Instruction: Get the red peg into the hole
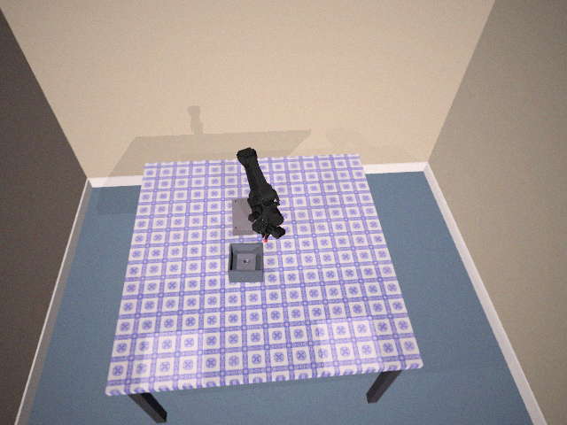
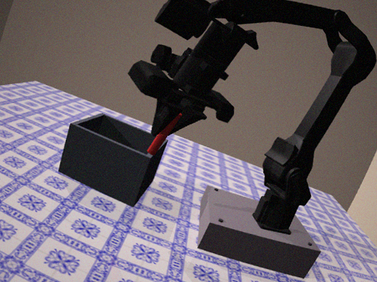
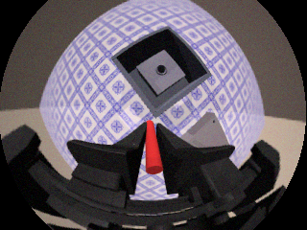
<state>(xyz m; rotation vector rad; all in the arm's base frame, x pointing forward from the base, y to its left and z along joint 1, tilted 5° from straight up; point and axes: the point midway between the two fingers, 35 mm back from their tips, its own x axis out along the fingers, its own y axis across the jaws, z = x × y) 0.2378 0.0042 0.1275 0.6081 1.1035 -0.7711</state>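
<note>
Right now my gripper tip is 11 cm above the dark grey box, 10 cm to the left of it and 6 cm short of it. From my gripper tip the other things lie so: red peg 1 cm to the left, 1 cm behind, 1 cm above.
</note>
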